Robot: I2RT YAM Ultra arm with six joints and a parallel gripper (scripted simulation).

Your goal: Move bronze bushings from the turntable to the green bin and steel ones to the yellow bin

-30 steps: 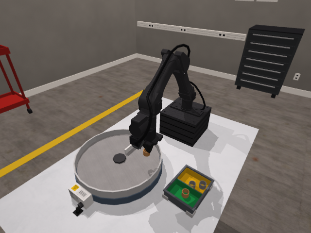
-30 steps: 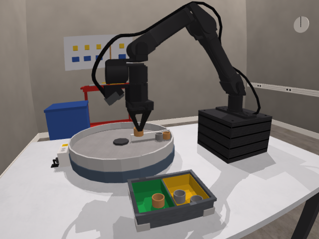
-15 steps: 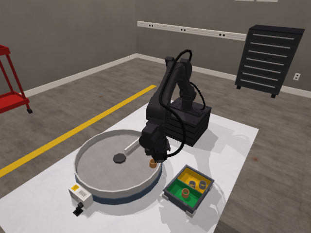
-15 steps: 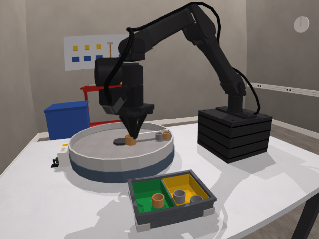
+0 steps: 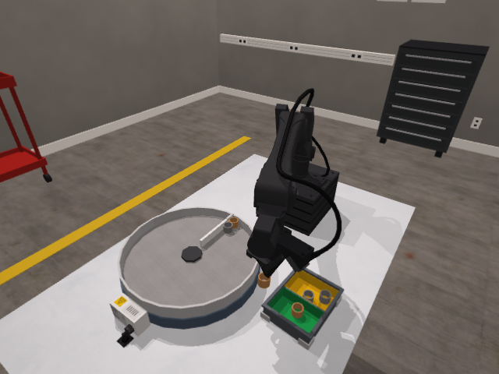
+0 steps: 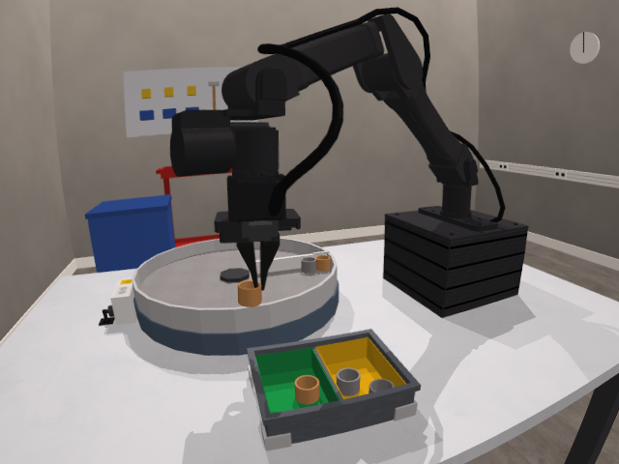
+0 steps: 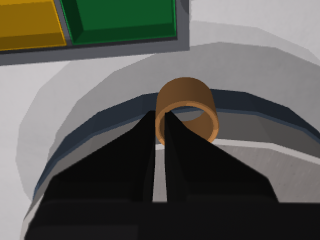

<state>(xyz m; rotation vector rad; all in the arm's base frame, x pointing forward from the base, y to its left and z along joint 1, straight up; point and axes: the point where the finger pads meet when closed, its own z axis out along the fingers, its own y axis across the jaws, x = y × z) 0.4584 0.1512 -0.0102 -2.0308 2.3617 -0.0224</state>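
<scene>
My hand is 20 mm past the green bin, 80 mm to the right of it and 130 mm above it. From my hand the other things lie so: dark grey tray (60 mm behind, 80 mm to the left, 120 mm below); turntable (270 mm to the right, 90 mm below); yellow bin (110 mm behind, 80 mm to the left, 130 mm below).
</scene>
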